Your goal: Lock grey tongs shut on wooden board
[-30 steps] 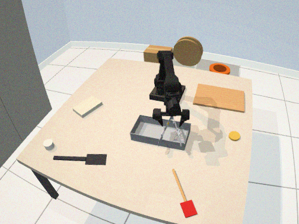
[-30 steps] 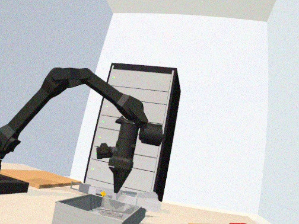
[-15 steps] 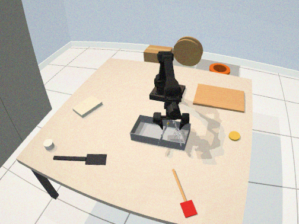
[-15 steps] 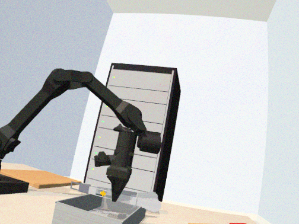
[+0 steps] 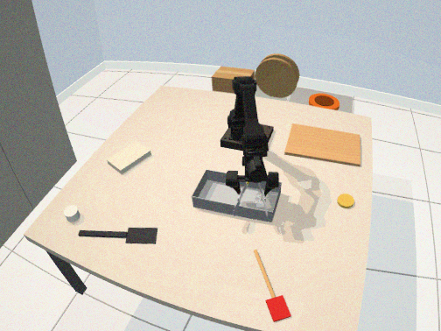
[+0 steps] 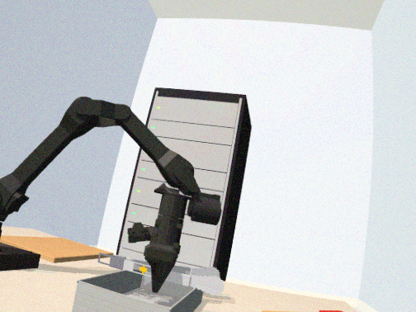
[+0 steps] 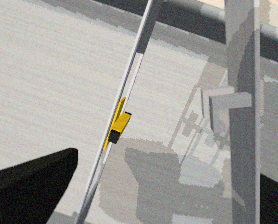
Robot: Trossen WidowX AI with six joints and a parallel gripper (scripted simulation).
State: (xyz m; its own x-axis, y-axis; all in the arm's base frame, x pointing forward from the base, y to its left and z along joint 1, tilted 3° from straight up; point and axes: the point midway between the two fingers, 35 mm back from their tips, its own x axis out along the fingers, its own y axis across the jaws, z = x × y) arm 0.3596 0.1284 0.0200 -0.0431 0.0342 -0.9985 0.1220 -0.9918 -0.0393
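The yellow lock piece lies 3 cm behind my gripper tip, 2 cm to the right of it and 4 cm above it. Also, from my gripper tip: red spatula: 39 cm ahead, 13 cm to the left, 3 cm below; grey roasting tin: 6 cm to the right; yellow disc: 5 cm behind, 37 cm to the left, 2 cm below.
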